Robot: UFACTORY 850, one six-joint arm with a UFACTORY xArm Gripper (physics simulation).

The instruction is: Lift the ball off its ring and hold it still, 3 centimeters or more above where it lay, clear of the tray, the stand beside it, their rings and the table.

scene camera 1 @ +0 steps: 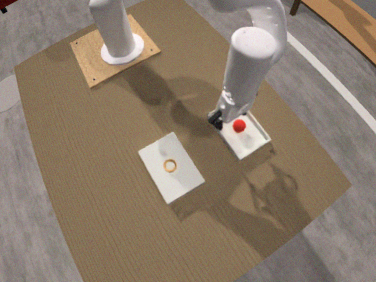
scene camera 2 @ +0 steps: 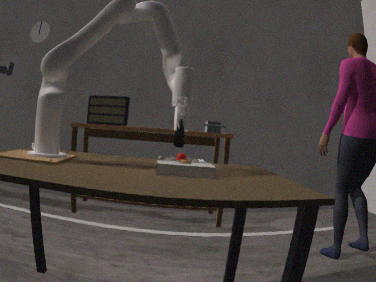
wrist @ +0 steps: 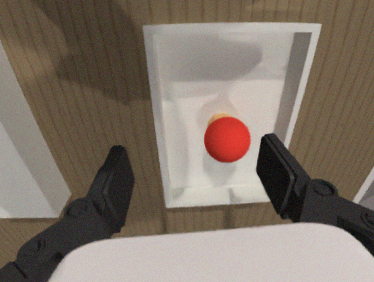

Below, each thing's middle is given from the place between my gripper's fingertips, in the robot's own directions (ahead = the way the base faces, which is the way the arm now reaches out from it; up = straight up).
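From my hand: red ball (wrist: 227, 139), 5 cm below, 3 cm to the left, 2 cm ahead; white tray (scene camera 1: 242, 144), 7 cm below, 3 cm to the left, 2 cm ahead; white stand (scene camera 1: 173, 171), 6 cm below, 23 cm to the right, 3 cm ahead.
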